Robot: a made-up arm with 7 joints. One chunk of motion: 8 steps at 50 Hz.
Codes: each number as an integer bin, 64 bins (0 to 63) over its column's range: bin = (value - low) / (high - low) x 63, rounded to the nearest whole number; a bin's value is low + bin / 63 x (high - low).
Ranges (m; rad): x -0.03..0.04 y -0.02..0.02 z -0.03..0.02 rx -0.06..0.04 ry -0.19..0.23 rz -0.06..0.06
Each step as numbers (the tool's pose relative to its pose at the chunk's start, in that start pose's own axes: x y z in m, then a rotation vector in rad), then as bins.
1 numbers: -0.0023 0.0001 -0.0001 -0.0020 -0.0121 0.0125
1 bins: 25 32 38 37 27 38
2 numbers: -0.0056 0.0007 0.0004 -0.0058 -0.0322 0.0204
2 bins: 22 33 38 34 24 42
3 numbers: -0.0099 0.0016 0.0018 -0.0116 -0.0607 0.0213
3 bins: 18 34 40 30 19 43
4 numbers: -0.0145 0.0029 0.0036 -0.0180 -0.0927 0.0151
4 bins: 14 36 42 26 15 39
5 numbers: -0.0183 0.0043 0.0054 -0.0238 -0.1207 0.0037
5 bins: 11 38 45 23 10 33
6 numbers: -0.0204 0.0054 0.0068 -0.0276 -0.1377 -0.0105
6 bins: 9 40 46 20 8 26
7 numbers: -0.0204 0.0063 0.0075 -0.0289 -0.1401 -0.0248
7 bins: 9 41 47 20 7 18
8 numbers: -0.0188 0.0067 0.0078 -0.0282 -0.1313 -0.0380
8 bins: 10 42 48 20 9 12
